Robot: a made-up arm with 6 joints. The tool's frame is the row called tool.
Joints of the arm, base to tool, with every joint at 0 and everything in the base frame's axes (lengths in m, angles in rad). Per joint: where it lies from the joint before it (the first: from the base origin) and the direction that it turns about. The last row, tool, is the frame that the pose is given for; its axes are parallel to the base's.
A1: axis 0 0 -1 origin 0 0 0.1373
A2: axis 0 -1 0 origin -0.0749 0.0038 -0.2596
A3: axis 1 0 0 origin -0.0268 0.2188 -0.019
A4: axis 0 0 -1 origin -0.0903 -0.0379 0.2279
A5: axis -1 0 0 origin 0.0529 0.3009 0.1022
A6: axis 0 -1 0 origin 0.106 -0.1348 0.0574
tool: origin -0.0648 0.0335 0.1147
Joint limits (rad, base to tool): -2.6..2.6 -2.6..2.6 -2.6..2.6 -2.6..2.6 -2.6..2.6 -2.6..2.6
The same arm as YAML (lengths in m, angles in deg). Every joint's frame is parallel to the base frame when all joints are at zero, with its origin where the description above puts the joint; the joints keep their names.
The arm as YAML. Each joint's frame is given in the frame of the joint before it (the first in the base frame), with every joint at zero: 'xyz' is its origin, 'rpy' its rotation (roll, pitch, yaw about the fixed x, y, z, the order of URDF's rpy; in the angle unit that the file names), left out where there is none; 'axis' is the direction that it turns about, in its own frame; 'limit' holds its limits. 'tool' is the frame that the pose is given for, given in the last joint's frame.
units:
  length: m
  angle: deg
joints:
  - name: A1
    type: revolute
    origin:
      xyz: [0.0, 0.0, 0.1373]
    axis: "-z"
    limit:
      lower: -148.97
      upper: 148.97
  - name: A2
    type: revolute
    origin:
      xyz: [-0.0749, 0.0038, -0.2596]
    axis: "-y"
    limit:
      lower: -148.97
      upper: 148.97
  - name: A3
    type: revolute
    origin:
      xyz: [-0.0268, 0.2188, -0.019]
    axis: "+x"
    limit:
      lower: -148.97
      upper: 148.97
  - name: A4
    type: revolute
    origin:
      xyz: [-0.0903, -0.0379, 0.2279]
    axis: "-z"
    limit:
      lower: -148.97
      upper: 148.97
  - name: A5
    type: revolute
    origin:
      xyz: [0.0529, 0.3009, 0.1022]
    axis: "-x"
    limit:
      lower: -148.97
      upper: 148.97
  - name: A6
    type: revolute
    origin:
      xyz: [0.106, -0.1348, 0.0574]
    axis: "-y"
    limit:
      lower: -148.97
      upper: 148.97
tool:
  origin:
    xyz: [-0.0648, 0.0335, 0.1147]

